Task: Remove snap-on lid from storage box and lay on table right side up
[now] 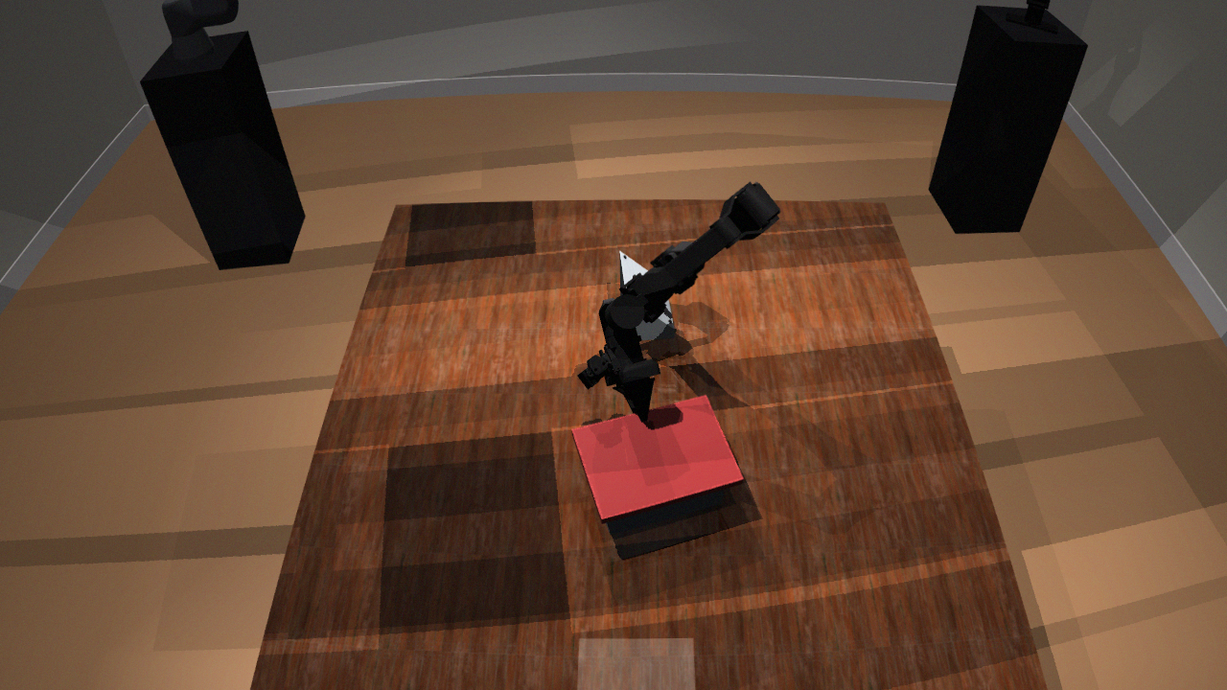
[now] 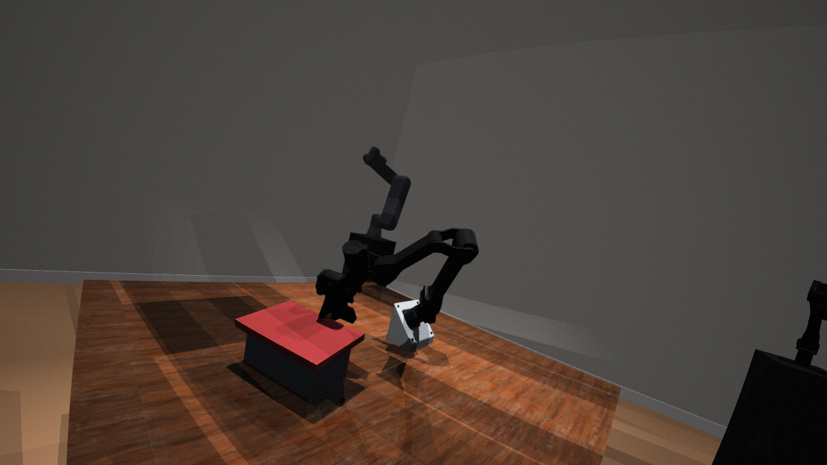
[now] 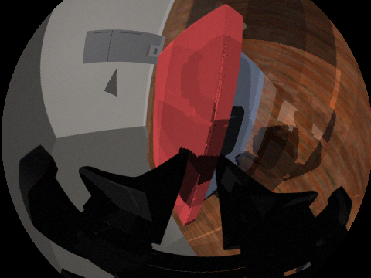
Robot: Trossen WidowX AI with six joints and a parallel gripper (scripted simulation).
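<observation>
My gripper tip is 7 cm short of the red lid and 2 cm to the right of it. Round my gripper tip: storage box: 7 cm ahead, 2 cm to the left, 6 cm below.
</observation>
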